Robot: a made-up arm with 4 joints. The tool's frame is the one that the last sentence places.
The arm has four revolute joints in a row. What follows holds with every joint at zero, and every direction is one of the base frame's.
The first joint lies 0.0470 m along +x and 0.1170 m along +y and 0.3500 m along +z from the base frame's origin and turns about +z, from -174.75 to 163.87 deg.
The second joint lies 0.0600 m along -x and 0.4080 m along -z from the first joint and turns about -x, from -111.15 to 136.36 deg.
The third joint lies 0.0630 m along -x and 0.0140 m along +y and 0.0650 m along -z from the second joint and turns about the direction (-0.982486, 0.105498, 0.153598), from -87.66 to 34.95 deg.
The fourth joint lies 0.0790 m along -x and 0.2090 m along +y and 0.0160 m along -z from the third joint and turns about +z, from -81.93 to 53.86 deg.
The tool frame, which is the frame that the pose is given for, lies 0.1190 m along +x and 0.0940 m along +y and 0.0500 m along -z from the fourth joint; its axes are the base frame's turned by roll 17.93, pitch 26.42 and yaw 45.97 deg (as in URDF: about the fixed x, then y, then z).
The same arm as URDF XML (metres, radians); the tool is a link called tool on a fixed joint. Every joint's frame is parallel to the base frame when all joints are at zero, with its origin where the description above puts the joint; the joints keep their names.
<robot name="arm">
<link name="base"/>
<link name="link1"/>
<link name="link2"/>
<link name="link3"/>
<link name="link4"/>
<link name="tool"/>
<joint name="joint 1" type="revolute"><parent link="base"/><child link="link1"/><origin xyz="0.0470 0.1170 0.3500"/><axis xyz="0 0 1"/><limit lower="-3.0500" upper="2.8601"/></joint>
<joint name="joint 2" type="revolute"><parent link="link1"/><child link="link2"/><origin xyz="-0.0600 0.0000 -0.4080"/><axis xyz="-1 0 0"/><limit lower="-1.9399" upper="2.3799"/></joint>
<joint name="joint 3" type="revolute"><parent link="link2"/><child link="link3"/><origin xyz="-0.0630 0.0140 -0.0650"/><axis xyz="-0.982486 0.105498 0.153598"/><limit lower="-1.5300" upper="0.6100"/></joint>
<joint name="joint 4" type="revolute"><parent link="link3"/><child link="link4"/><origin xyz="-0.0790 0.2090 -0.0160"/><axis xyz="0 0 1"/><limit lower="-1.4299" upper="0.9400"/></joint>
<joint name="tool_fixed" type="fixed"><parent link="link4"/><child link="tool"/><origin xyz="0.1190 0.0940 -0.0500" rpy="0.3129 0.4611 0.8023"/></joint>
</robot>

